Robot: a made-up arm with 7 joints.
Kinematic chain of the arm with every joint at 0, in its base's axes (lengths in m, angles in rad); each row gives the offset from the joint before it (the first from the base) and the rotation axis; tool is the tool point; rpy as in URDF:
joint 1: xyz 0 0 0 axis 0.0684 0.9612 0.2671
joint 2: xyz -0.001 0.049 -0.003 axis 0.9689 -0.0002 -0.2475
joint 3: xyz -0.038 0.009 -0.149 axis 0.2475 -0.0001 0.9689
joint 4: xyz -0.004 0 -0.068 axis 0.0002 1 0
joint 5: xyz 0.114 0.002 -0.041 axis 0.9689 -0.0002 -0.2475
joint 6: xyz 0.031 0 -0.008 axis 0.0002 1 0
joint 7: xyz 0.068 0 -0.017 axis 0.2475 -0.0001 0.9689
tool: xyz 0 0 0 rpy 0 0.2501 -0.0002
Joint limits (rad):
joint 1: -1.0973..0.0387
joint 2: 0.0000..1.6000
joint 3: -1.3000..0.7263
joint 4: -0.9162..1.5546
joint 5: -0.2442..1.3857
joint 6: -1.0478..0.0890
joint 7: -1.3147..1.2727
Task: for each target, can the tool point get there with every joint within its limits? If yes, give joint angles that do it. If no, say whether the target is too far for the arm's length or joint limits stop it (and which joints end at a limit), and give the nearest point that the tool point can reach.
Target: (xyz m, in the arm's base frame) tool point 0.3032 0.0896 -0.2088
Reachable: yes | joints -0.7808 0.8128 -0.8668 0.3110 0.4404 -0.1937 0.3045
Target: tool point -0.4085 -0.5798 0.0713
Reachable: no: too far | nearest point -0.0461 -0.1420 -0.1519 | short by 0.611 m
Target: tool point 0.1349 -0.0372 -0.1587
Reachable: yes | joints -0.3363 0.5548 -0.9064 -0.5902 0.0274 -0.0617 -0.8229
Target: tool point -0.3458 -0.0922 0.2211
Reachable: no: joint limits stop it (at a limit: joint 1, joint 2, joint 3, joint 4, joint 5) | nearest point 0.0104 0.0733 0.1366 | short by 0.402 m
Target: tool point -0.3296 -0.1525 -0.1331
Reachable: no: joint limits stop it (at a limit: joint 1, joint 3, joint 5, joint 6) | nearest point -0.0622 -0.1457 -0.2076 | short by 0.278 m
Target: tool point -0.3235 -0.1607 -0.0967
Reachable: no: joint limits stop it (at a limit: joint 1, joint 3, joint 5, joint 6) | nearest point -0.0504 -0.1353 -0.1568 | short by 0.281 m
